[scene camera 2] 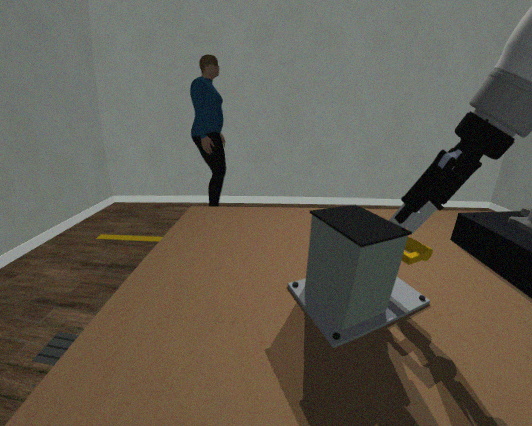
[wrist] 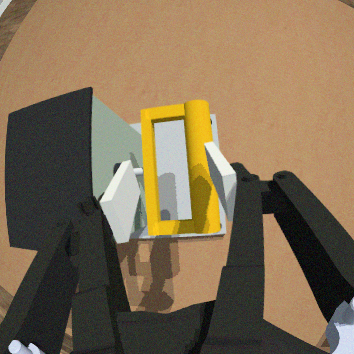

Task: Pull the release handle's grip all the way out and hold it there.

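Note:
The yellow release handle (scene camera 2: pixel 419 251) (wrist: pixel 199 145) is a rectangular frame with a thick round outer bar, beside the grey-green housing (scene camera 2: pixel 332 265) (wrist: pixel 112 135) with a black top. A short pale rod (wrist: pixel 137 171) shows between housing and handle, partly hidden by a finger. My gripper (scene camera 2: pixel 410 220) (wrist: pixel 170 167) is partly open with nothing gripped. In the wrist view its left pad is on the housing side of the handle frame and its right pad is at the outer side of the thick bar. Whether either pad touches the handle is unclear.
The housing stands on a grey base plate (scene camera 2: pixel 412 295) (wrist: pixel 172 145) with dark bolts, on the brown table (scene camera 2: pixel 210 310) (wrist: pixel 280 90). A black box (scene camera 2: pixel 492 250) is at the right. A person (scene camera 2: pixel 207 110) in a blue top stands beyond the table's far edge.

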